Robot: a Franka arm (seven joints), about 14 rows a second.
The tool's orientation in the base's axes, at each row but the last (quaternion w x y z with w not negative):
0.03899 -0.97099 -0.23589 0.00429
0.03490 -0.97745 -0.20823 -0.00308
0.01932 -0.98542 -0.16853 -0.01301
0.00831 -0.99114 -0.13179 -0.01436
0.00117 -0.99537 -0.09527 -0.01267
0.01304 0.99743 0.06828 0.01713
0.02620 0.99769 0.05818 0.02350
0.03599 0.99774 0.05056 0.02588
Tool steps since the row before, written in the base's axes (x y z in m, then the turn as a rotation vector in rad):
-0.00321 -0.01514 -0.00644 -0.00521 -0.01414 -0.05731
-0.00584 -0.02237 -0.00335 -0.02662 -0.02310 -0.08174
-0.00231 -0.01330 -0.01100 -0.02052 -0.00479 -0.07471
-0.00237 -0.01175 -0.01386 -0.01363 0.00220 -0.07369
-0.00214 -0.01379 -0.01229 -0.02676 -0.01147 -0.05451
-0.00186 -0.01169 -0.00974 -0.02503 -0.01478 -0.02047
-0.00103 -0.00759 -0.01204 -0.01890 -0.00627 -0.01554
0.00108 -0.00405 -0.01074 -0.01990 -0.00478 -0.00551
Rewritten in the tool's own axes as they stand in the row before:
-0.00986 0.01244 0.00539 -0.01169 0.01459 0.05623
-0.01450 0.01822 0.00184 -0.03539 0.01567 0.08016
-0.00694 0.01214 0.01038 -0.02334 0.00021 0.07403
-0.00578 0.01090 0.01355 -0.01484 -0.00475 0.07334
-0.00503 0.01313 0.01217 -0.02983 0.00618 0.05377
-0.00375 0.01105 0.00994 -0.02746 0.01066 0.01990
-0.00244 0.00675 0.01233 -0.02017 0.00319 0.01487
0.00014 0.00333 0.01104 -0.02053 0.00236 0.00472

